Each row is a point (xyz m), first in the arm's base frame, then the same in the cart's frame.
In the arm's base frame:
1: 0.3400 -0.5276 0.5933
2: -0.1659 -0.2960 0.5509
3: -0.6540 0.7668 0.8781
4: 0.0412 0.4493 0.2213
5: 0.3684 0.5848 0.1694
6: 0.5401 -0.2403 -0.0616
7: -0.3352 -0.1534 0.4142
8: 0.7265 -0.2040 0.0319
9: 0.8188 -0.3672 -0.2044
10: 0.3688 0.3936 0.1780
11: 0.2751 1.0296 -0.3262
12: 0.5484 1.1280 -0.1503
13: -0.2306 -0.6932 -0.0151
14: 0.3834 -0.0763 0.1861
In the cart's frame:
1: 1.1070 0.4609 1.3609
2: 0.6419 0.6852 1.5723
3: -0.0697 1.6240 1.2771
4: 0.1720 0.7315 0.8765
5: 0.2700 0.6648 0.5388
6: 0.7072 0.0132 0.9235
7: 0.3820 0.6928 1.5812
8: 0.8541 0.0553 0.7771
9: 0.8708 -0.2459 0.7812
10: 0.3815 0.5757 0.6663
11: -0.3103 0.5092 0.2369
12: -0.0986 0.6253 -0.0019
13: 0.5088 0.0414 1.7959
14: 0.6566 0.3423 0.9679

